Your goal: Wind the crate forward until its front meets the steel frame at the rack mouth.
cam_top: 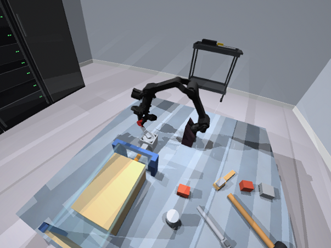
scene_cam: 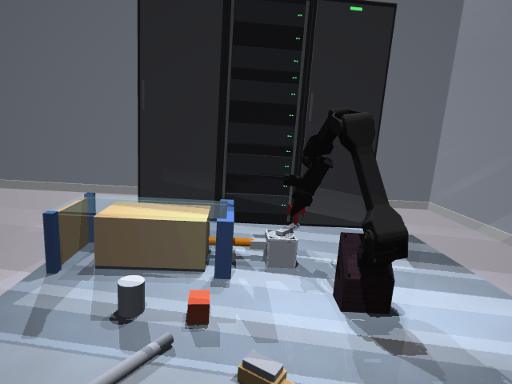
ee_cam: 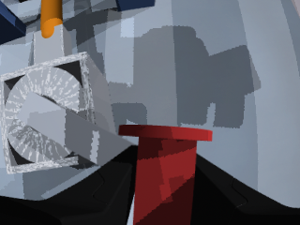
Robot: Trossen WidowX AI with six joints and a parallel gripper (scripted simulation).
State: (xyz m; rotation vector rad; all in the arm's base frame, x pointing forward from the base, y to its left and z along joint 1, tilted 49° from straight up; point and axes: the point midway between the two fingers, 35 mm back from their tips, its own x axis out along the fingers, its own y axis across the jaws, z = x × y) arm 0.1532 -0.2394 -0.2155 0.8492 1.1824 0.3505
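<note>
My gripper tip is now 20 cm short of the frame, 10 cm to the right of it and 2 cm above it. Also, from my gripper tip: red knob: 2 cm behind; then crank handle: 4 cm to the left, 3 cm below; then grey winch: 10 cm below, 8 cm to the left, 2 cm ahead.
</note>
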